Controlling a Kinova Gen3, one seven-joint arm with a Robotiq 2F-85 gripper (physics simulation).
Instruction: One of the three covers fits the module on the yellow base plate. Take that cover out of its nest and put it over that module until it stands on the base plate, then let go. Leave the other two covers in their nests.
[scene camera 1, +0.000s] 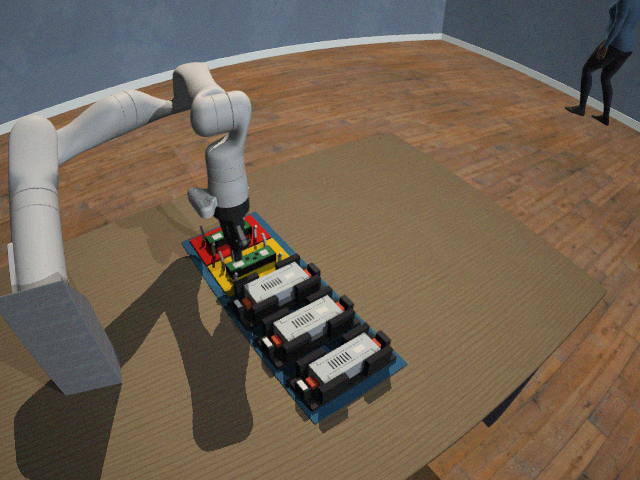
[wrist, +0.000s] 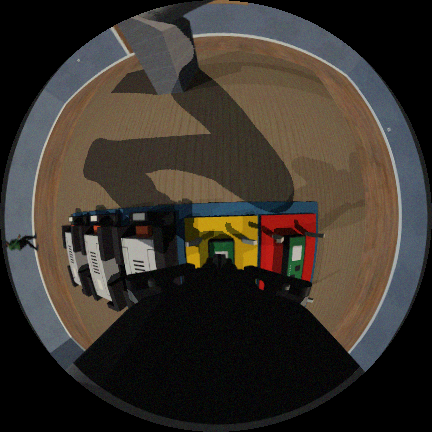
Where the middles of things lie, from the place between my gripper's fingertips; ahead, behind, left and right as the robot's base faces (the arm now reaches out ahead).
Now: hand 40 mm above the yellow base plate (scene camera 1: 220, 274), 30 mm short of it and 10 mm to the right of it. Round my hand: red base plate (scene camera 1: 206, 254) 120 mm to the left, 40 mm below, 10 mm ahead.
